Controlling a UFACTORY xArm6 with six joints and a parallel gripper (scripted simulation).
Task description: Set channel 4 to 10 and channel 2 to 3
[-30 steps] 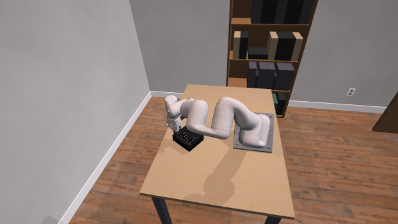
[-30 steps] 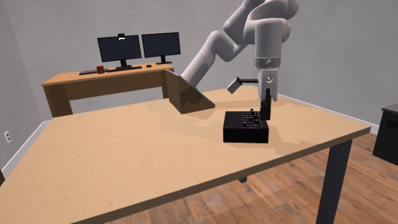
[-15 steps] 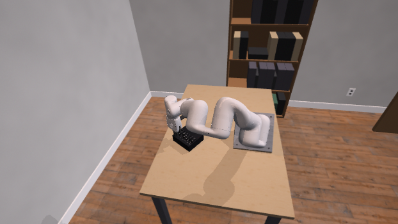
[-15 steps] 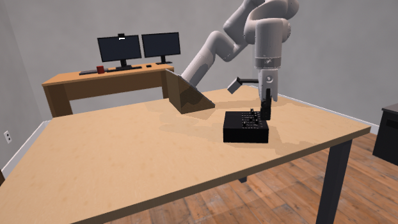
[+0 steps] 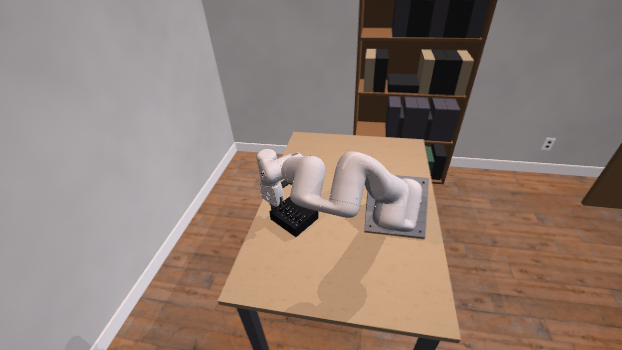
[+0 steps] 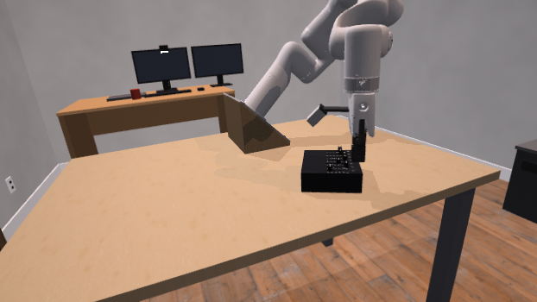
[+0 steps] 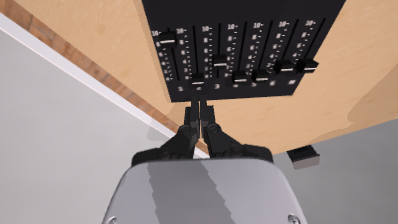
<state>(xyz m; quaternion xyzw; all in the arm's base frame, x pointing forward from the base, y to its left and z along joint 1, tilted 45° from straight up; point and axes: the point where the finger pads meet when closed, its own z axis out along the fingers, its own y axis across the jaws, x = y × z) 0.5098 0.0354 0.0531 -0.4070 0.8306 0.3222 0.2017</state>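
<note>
My hand is 30 mm above the channel 2 cap, 20 mm to the left of it and 20 mm past it. The rest, counted from my hand: channel 3 cap: 40 mm behind, 30 mm below, 20 mm to the right; channel 4 cap: 50 mm behind, 30 mm below; channel 1 cap: 70 mm to the right, 30 mm below, 20 mm behind.
</note>
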